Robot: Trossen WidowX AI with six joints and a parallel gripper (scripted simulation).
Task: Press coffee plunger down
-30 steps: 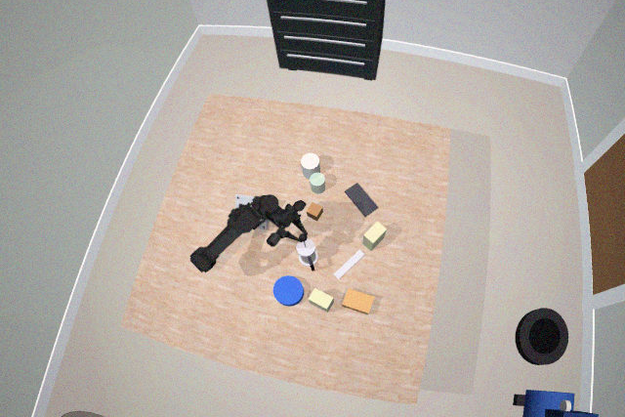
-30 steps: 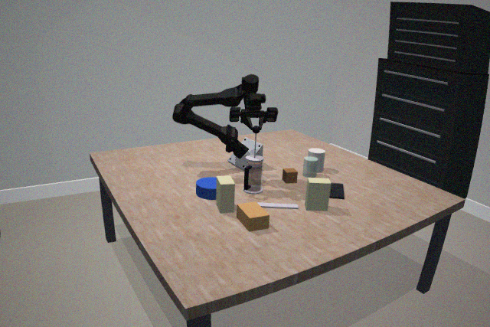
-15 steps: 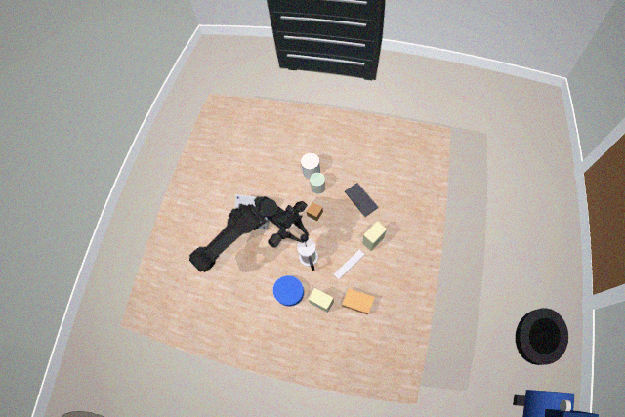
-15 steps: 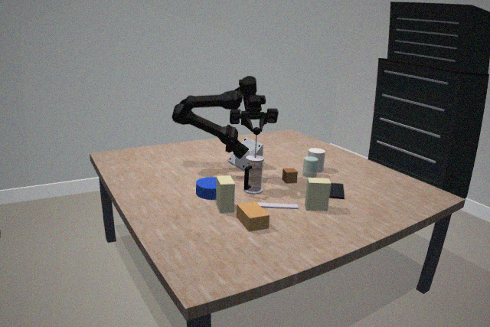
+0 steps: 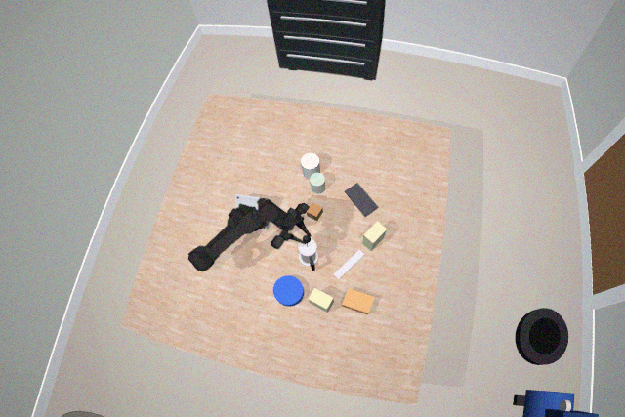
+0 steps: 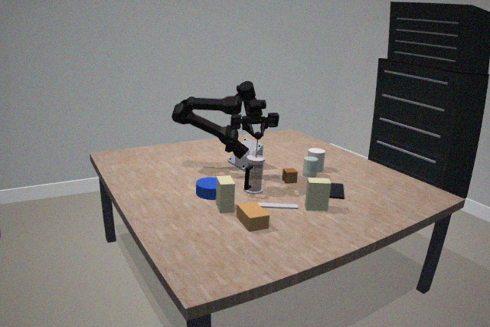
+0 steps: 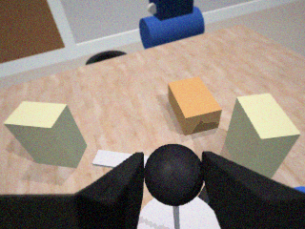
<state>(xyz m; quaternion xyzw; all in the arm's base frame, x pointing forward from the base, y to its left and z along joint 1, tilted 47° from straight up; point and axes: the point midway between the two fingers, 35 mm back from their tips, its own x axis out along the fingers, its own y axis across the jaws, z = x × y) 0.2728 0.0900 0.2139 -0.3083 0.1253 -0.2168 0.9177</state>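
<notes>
My gripper tip is now 120 mm above the coffee press and 10 mm to the left of it. The rest, counted from my gripper tip: orange block (230 mm ahead, 200 mm below, 140 mm to the right); white strip (230 mm below, 150 mm ahead, 10 mm to the left); blue disc (210 mm below, 170 mm to the right, 50 mm behind).
</notes>
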